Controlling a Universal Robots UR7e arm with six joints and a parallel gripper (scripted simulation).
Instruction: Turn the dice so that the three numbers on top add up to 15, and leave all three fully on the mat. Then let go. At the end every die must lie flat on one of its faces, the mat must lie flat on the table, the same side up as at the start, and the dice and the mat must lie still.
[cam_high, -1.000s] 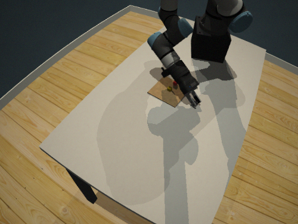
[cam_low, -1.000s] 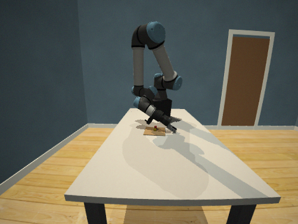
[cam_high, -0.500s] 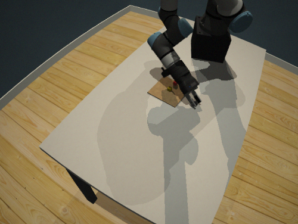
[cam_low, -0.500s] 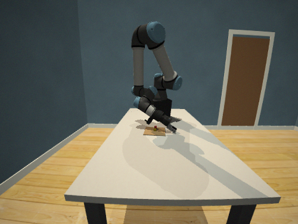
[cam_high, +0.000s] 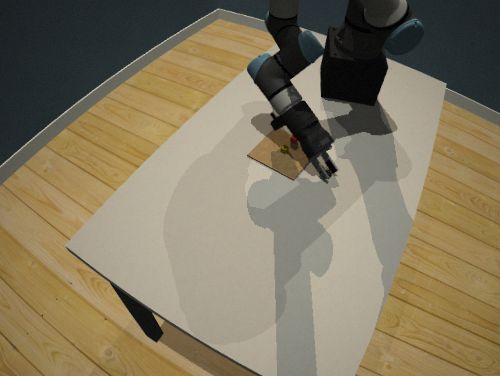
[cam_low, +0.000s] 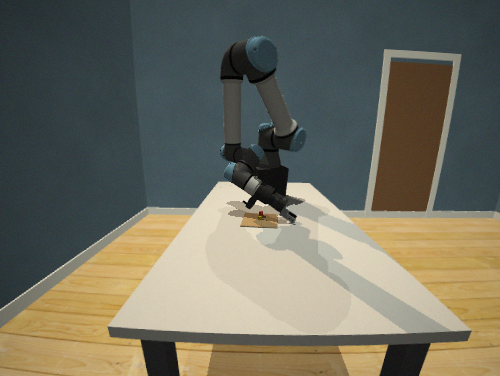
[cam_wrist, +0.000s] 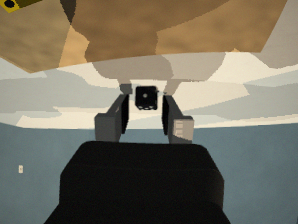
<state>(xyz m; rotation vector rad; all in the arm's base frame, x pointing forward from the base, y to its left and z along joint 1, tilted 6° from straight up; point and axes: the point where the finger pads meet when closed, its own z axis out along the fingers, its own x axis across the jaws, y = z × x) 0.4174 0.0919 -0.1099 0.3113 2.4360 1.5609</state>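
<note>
My gripper is now 1 cm above the black die. Also, from my hand: yellow die 13 cm to the right, 1 cm below, 1 cm behind; red die 12 cm to the right, 6 cm behind, 1 cm below; brown mat 13 cm to the right, 2 cm below, 1 cm behind.
</note>
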